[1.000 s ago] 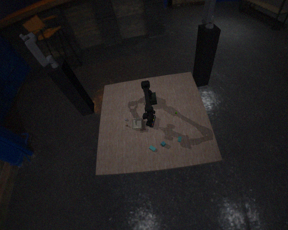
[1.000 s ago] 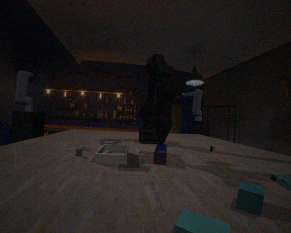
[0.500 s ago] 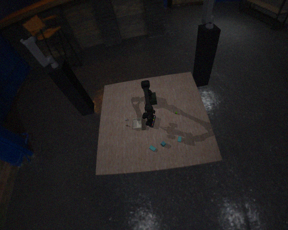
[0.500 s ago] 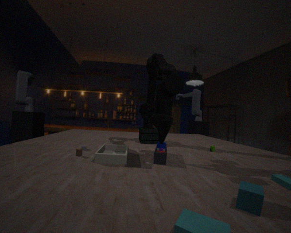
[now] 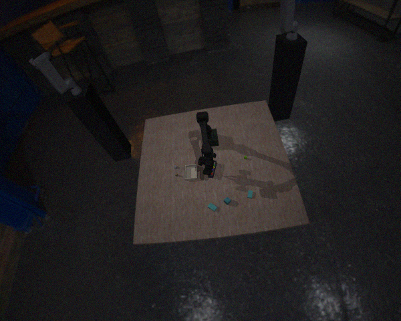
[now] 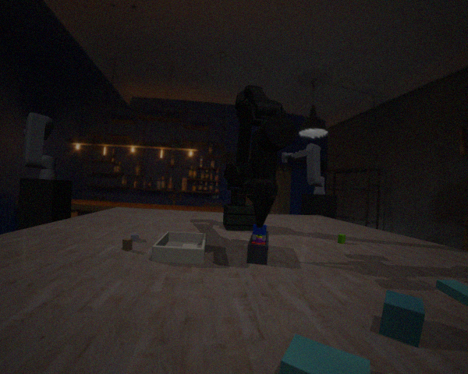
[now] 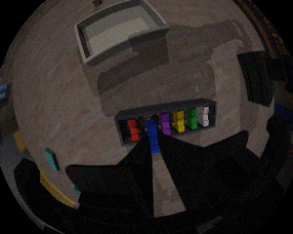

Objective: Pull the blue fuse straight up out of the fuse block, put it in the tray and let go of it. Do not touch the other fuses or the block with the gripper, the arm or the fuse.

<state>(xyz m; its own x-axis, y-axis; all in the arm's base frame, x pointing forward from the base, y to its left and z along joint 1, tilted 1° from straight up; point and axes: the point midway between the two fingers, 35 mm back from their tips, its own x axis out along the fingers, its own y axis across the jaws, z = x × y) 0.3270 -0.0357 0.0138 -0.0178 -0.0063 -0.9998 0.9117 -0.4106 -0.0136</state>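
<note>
The white tray lies 16 cm to the right of my gripper tip, 7 cm below it and 4 cm behind it. The rest, counted from my gripper tip: blue fuse 1 cm below.
</note>
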